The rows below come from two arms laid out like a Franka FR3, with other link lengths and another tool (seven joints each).
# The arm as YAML. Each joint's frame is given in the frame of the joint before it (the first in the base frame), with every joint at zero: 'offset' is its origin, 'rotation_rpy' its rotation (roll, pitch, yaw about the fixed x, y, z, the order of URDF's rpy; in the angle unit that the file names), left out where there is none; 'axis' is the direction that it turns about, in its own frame. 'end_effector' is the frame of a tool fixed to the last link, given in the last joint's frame.
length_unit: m
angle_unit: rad
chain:
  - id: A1
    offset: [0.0, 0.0, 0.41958]
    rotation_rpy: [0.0, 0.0, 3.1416]
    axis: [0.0, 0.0, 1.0]
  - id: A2
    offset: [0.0, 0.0, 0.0]
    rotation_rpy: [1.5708, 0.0, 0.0]
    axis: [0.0, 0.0, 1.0]
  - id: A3
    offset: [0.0, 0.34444, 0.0]
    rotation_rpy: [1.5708, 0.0, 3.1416]
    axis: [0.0, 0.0, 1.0]
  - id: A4
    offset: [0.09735, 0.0, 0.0]
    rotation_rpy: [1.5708, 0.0, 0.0]
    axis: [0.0, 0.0, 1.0]
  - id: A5
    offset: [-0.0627, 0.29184, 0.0]
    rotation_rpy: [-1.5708, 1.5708, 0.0]
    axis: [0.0, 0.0, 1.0]
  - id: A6
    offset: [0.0, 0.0, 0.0]
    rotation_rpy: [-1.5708, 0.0, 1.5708]
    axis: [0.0, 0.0, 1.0]
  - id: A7
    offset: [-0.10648, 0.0, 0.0]
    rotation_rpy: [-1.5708, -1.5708, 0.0]
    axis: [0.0, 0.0, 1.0]
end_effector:
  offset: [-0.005, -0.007, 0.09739]
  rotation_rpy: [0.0, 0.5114, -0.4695]
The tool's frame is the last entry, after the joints.
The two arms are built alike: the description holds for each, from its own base.
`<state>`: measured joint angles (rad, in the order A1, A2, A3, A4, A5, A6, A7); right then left.
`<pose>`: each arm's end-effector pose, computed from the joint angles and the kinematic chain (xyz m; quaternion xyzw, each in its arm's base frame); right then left.
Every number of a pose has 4 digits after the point. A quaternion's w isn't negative.
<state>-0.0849 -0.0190 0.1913 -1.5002 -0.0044 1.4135 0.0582 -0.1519 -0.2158 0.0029 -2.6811 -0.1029 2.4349 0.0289</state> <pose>0.4796 0.0565 0.7493 0.8421 -0.4803 0.1942 0.1497 0.3601 -0.0468 0.4873 0.7974 -0.5367 0.2107 0.1779</pose>
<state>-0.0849 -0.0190 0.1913 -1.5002 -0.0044 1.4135 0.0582 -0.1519 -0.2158 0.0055 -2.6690 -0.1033 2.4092 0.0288</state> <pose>0.4796 0.0565 0.7493 0.8421 -0.4803 0.1942 0.1497 0.3610 -0.0464 0.4886 0.7991 -0.5349 0.2056 0.1818</pose>
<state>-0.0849 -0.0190 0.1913 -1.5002 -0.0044 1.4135 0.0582 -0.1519 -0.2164 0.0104 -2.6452 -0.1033 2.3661 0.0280</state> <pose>0.4796 0.0565 0.7493 0.8421 -0.4803 0.1942 0.1497 0.3635 -0.0455 0.4924 0.8016 -0.5319 0.1987 0.1872</pose>
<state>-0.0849 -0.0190 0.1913 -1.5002 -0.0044 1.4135 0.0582 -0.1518 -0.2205 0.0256 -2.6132 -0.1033 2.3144 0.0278</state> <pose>0.4796 0.0565 0.7493 0.8421 -0.4803 0.1942 0.1497 0.3673 -0.0410 0.4995 0.8057 -0.5252 0.1946 0.1925</pose>
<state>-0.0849 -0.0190 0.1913 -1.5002 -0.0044 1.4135 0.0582 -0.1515 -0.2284 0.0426 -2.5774 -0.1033 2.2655 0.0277</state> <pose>0.4796 0.0565 0.7493 0.8421 -0.4803 0.1942 0.1497 0.3718 -0.0356 0.5099 0.8091 -0.5186 0.1954 0.1956</pose>
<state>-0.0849 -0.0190 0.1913 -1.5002 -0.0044 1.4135 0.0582 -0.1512 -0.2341 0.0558 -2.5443 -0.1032 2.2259 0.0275</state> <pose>0.4796 0.0565 0.7493 0.8421 -0.4803 0.1942 0.1497 0.3762 -0.0313 0.5197 0.8113 -0.5137 0.1974 0.1973</pose>
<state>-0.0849 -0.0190 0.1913 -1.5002 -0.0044 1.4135 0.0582 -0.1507 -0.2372 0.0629 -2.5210 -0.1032 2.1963 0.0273</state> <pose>0.4796 0.0565 0.7493 0.8421 -0.4803 0.1942 0.1497 0.3788 -0.0289 0.5263 0.8127 -0.5109 0.1974 0.1991</pose>
